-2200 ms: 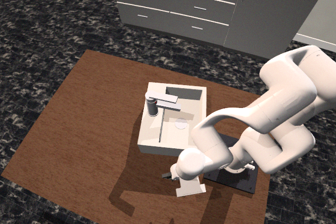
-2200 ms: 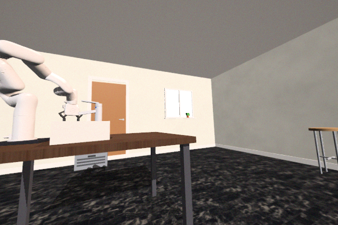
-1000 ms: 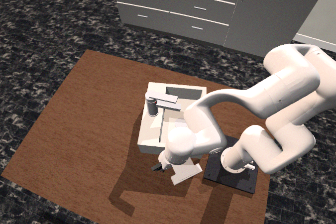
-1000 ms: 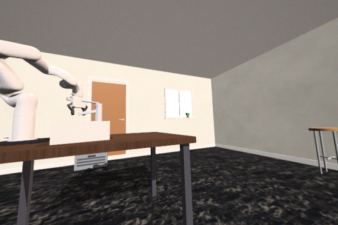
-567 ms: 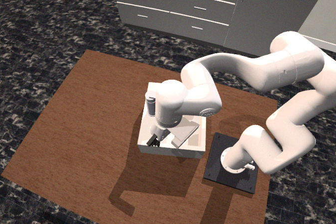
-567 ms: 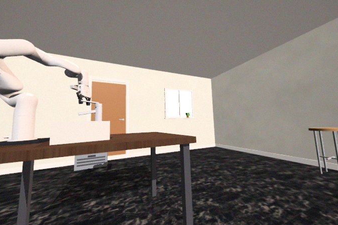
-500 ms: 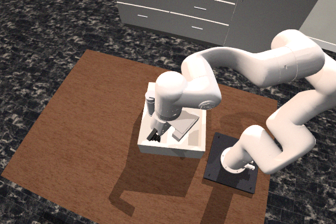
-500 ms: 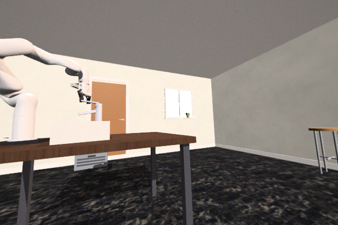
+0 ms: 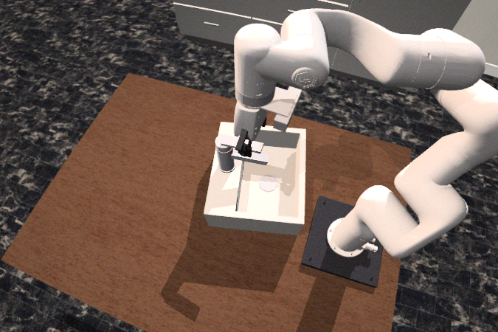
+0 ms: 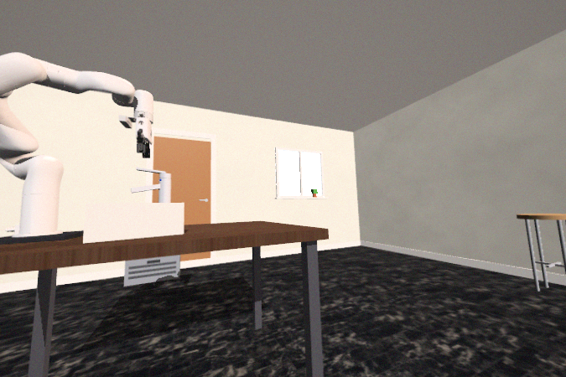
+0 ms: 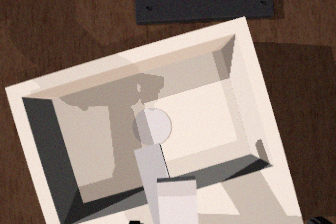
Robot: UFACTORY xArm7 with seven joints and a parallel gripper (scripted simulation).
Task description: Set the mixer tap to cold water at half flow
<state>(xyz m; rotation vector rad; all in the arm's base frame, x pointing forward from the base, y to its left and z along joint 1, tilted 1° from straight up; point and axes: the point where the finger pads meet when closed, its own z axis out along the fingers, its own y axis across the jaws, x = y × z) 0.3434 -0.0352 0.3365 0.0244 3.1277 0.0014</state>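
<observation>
The lever is 8 cm below my hand, 4 cm ahead of it and 2 cm to the right of it. Round my hand: white sink: 32 cm below, 5 cm to the right, 2 cm behind; then mixer tap: 13 cm below, 6 cm ahead, 2 cm to the right.
</observation>
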